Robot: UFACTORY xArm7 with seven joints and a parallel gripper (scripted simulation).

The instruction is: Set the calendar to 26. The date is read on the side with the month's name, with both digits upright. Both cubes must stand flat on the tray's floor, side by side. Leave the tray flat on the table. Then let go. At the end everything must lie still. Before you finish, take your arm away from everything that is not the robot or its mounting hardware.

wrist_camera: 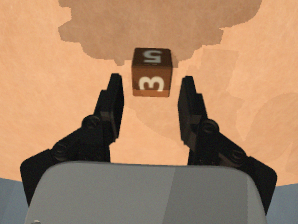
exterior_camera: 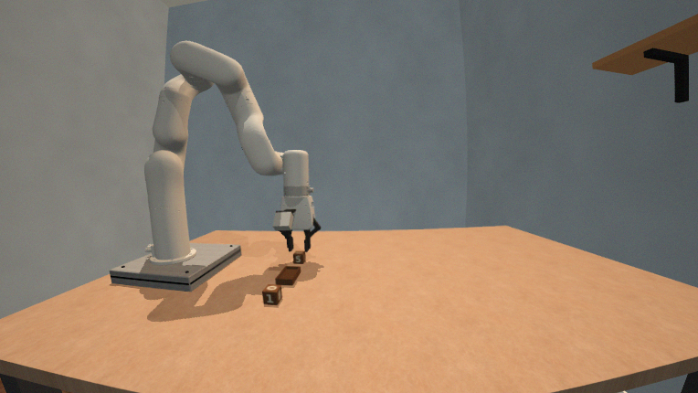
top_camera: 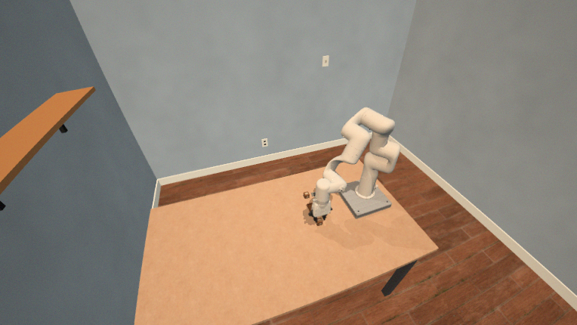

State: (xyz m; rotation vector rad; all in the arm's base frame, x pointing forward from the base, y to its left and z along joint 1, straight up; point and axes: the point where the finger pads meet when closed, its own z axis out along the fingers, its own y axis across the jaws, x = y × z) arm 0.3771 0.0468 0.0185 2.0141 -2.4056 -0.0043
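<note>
Now: the brown tray 110 mm to the right of my hand, 50 mm below it and 20 mm behind it. The rest, counted from my hand: brown cube: 220 mm to the right, 40 mm below, 40 mm behind.
</note>
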